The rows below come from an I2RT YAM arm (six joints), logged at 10 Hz.
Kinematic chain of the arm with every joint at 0, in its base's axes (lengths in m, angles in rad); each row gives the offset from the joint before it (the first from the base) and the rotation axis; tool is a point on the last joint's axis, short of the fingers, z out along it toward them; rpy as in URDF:
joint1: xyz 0 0 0.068 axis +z
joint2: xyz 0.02 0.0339 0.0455 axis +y
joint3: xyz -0.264 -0.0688 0 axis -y
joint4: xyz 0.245 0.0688 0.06 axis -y
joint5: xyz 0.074 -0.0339 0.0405 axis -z
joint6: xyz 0.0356 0 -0.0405 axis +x
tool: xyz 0 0 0 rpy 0 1.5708 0
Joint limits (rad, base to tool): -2.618..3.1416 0..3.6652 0..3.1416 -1.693..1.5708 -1.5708..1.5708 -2.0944..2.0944
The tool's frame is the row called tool.
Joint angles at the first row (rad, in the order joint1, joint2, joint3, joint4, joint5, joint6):
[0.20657, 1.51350, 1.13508, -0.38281, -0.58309, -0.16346]
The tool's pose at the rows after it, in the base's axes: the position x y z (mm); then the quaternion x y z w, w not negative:
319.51, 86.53, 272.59, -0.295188, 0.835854, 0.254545, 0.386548
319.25, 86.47, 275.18, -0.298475, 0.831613, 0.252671, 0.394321
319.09, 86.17, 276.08, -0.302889, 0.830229, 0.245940, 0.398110
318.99, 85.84, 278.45, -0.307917, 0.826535, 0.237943, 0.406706
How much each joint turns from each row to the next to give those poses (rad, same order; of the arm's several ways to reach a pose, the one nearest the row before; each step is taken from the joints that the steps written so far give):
[0.00000, -0.00306, 0.00038, 0.01257, 0.01488, -0.05455]
[-0.00002, -0.00609, -0.00037, 0.01069, -0.00001, -0.00459]
[0.00001, -0.00267, 0.00037, 0.00077, 0.00878, -0.01335]
[0.00000, -0.00571, 0.00002, 0.00915, 0.00991, -0.01335]

